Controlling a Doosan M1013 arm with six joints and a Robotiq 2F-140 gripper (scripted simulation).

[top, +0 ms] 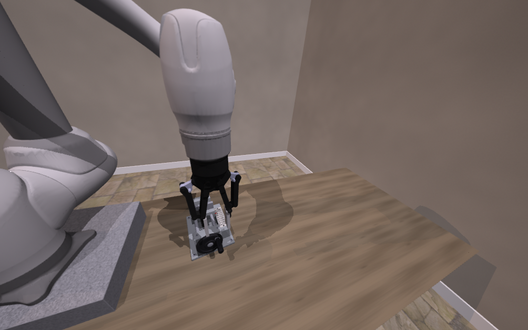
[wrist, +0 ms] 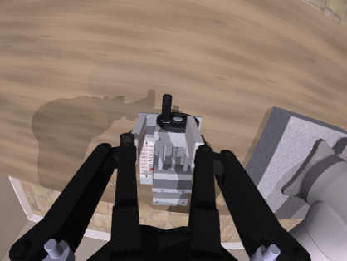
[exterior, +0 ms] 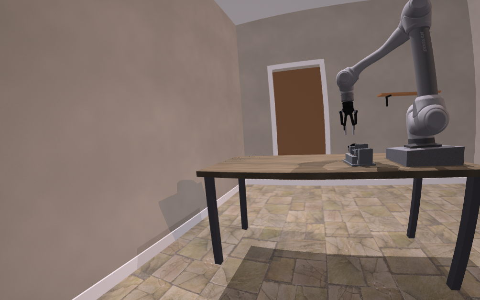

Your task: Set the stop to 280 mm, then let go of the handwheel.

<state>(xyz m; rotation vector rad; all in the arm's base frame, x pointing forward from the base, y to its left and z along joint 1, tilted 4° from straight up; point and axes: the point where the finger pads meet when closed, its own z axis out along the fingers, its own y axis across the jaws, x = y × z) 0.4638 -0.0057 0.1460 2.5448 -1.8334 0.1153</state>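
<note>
Now: the handwheel 12 cm below my hand, 2 cm to the left of it and 1 cm behind it.
</note>
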